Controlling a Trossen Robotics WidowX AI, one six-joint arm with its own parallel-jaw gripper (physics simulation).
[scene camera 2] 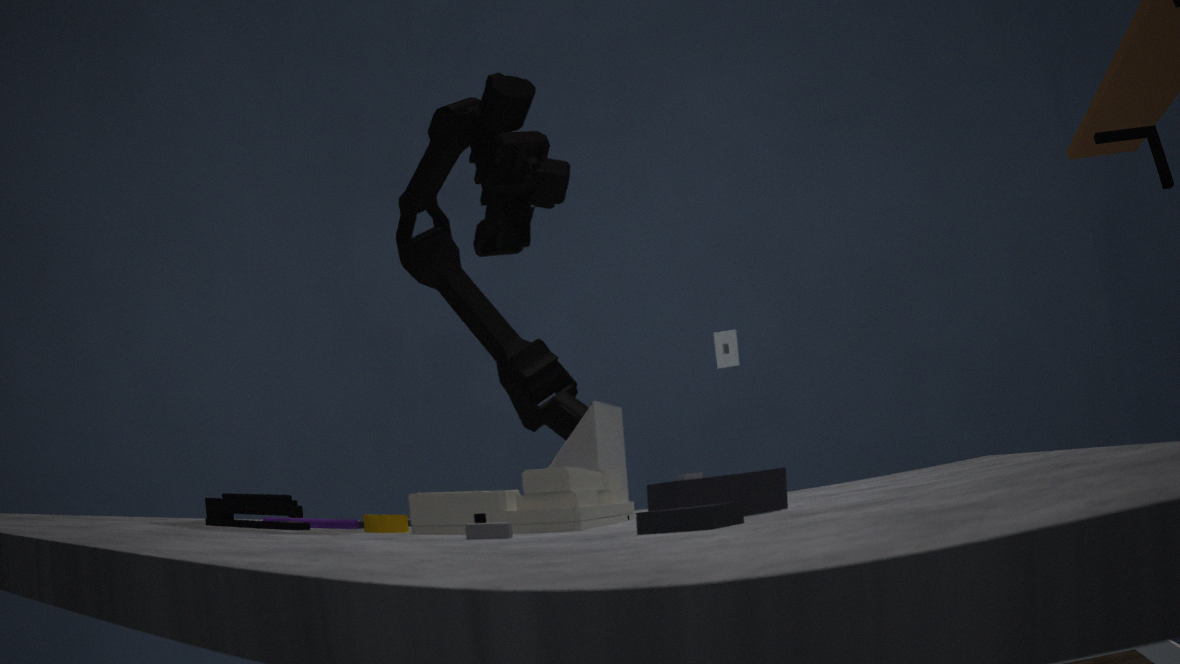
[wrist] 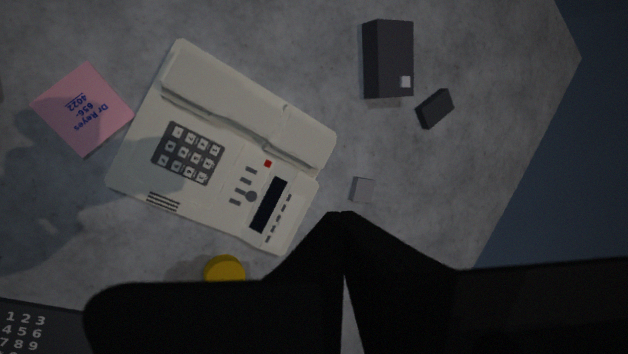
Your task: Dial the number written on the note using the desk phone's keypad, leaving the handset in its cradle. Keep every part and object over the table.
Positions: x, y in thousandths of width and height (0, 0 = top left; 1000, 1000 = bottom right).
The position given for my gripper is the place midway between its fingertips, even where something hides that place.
Observation:
I see my gripper (scene camera 2: 445, 368), a small grey block (scene camera 2: 425, 799), a black stapler-like object (scene camera 2: 187, 770) and a yellow block (scene camera 2: 316, 788).
The yellow block is seen too in the wrist view (wrist: 357, 756). My gripper also shows in the wrist view (wrist: 541, 634). The wrist view does not show the black stapler-like object: it is out of frame.

